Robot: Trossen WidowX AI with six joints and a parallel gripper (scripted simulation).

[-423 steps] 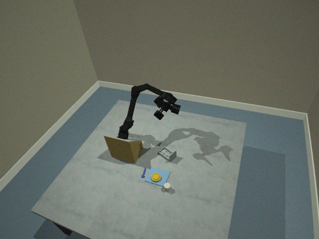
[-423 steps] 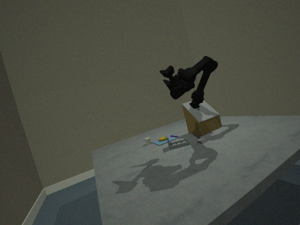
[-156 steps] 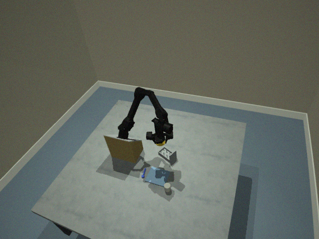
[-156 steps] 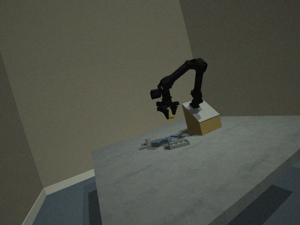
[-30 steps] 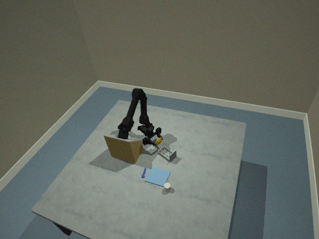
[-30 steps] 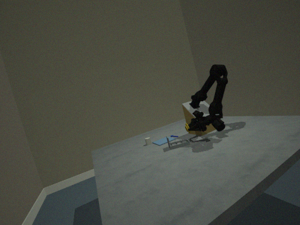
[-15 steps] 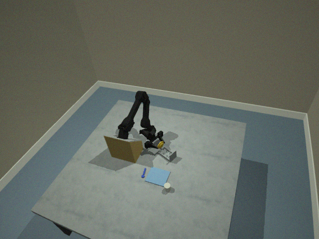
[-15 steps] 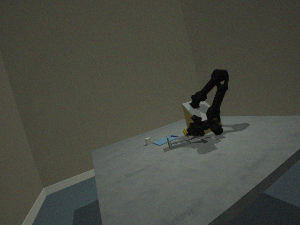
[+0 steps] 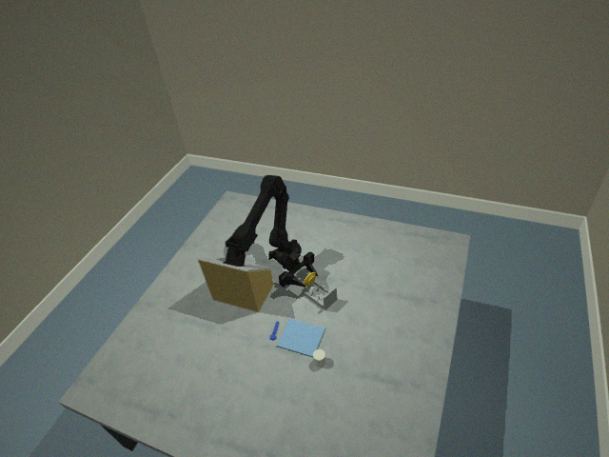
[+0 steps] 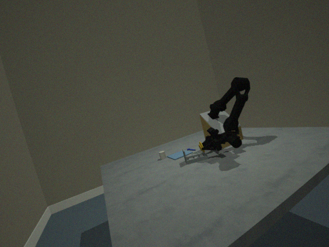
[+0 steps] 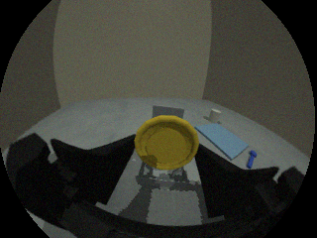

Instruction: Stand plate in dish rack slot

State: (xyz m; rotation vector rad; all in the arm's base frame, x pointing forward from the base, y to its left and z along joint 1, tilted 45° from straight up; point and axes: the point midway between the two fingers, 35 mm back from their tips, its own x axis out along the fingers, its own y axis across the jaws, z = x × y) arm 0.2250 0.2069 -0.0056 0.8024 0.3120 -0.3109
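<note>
Right now my gripper tip is 40 mm short of the grey dish rack, 20 mm to the left of it and 40 mm above it. Also, from my gripper tip: light blue mat (40 mm ahead, 230 mm to the right, 60 mm below); then yellow plate (10 mm behind); then blue utensil (70 mm behind, 240 mm to the right, 60 mm below).
</note>
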